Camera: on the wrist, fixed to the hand. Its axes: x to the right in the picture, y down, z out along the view.
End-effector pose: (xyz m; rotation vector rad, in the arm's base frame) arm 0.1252 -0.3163 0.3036 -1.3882 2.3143 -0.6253
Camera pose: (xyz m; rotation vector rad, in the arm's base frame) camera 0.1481 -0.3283 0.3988 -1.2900 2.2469 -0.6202
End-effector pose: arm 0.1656 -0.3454 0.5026 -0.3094 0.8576 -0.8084
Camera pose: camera 0.0752 -0.3847 0.5055 -0.2527 0.7672 -0.7679
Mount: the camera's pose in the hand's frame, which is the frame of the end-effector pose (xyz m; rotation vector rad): -0.0076 -0.0736 -0.0652 0.0671 -0.0717 0.0560
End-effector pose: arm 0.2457 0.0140 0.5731 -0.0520 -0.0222 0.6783
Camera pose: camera 0.2883 -0.0506 0.5120 0.0363 -0.0671 0.7362
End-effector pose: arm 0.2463 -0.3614 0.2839 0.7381 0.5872 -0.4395
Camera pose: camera 0.1771 -0.3614 0.2136 0.7977 0.4853 -0.4337
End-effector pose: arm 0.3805 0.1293 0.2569 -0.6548 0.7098 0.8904
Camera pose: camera 0.4225 0.0419 0.2392 -0.5430 0.6934 0.9332
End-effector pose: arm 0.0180 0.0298 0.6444 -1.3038 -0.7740 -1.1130
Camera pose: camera -0.0627 -0.0263 0.6526 -1.3068 -0.8163 -0.9922
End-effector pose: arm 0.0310 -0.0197 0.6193 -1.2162 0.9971 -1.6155
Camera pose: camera -0.0435 0.0169 0.6725 -1.1825 0.9170 -1.5392
